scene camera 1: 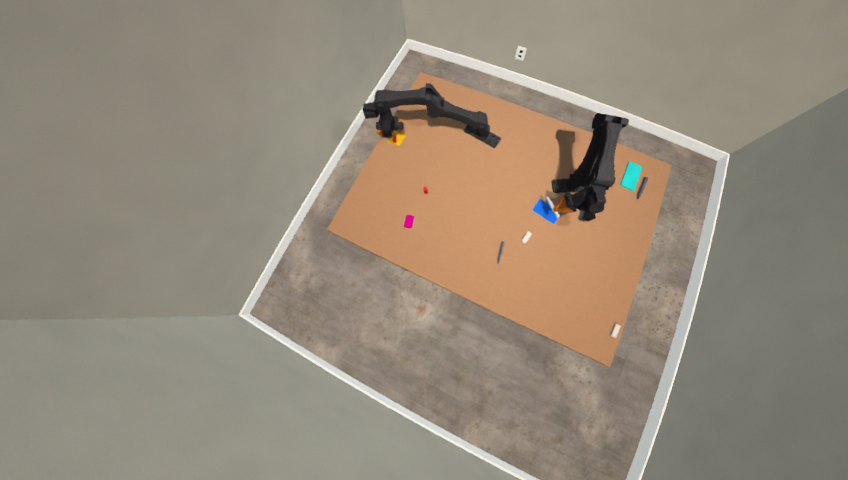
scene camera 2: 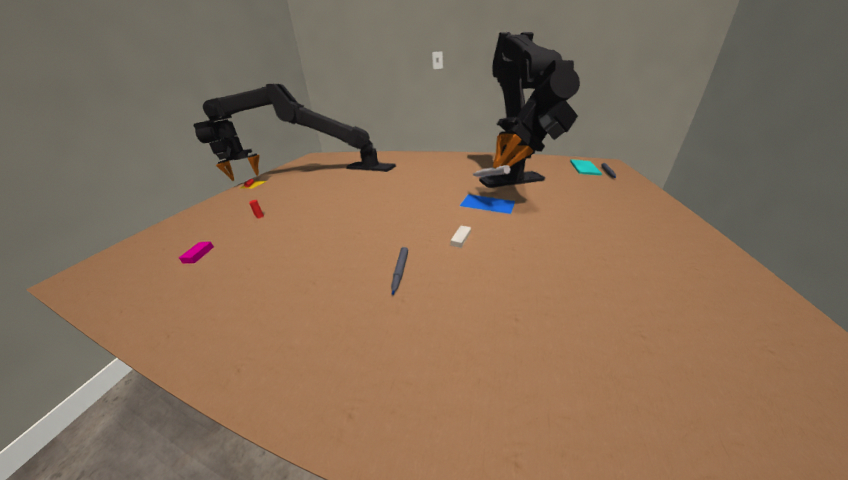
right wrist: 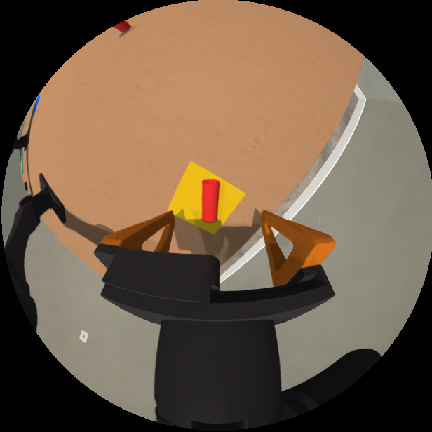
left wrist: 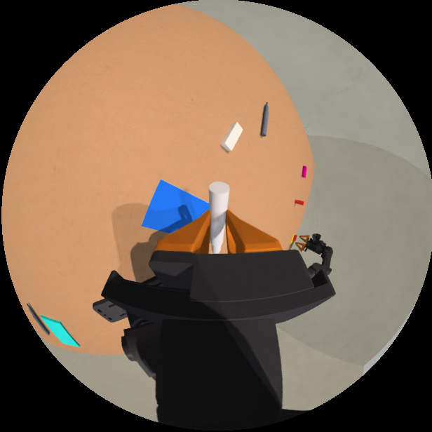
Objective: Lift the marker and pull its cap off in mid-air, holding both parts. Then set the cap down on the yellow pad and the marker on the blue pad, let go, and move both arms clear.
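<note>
The red cap lies on the yellow pad. My right gripper is open and stands above it, the fingers apart from the cap on both sides. My left gripper is shut on the white and grey marker, whose cap is off. It holds the marker in the air over the blue pad, and the marker lies nearly level in scene camera 2. The fingers hide part of the marker.
On the table lie a second red piece, a magenta block, a grey pen, a white block and a teal pad beside another dark pen.
</note>
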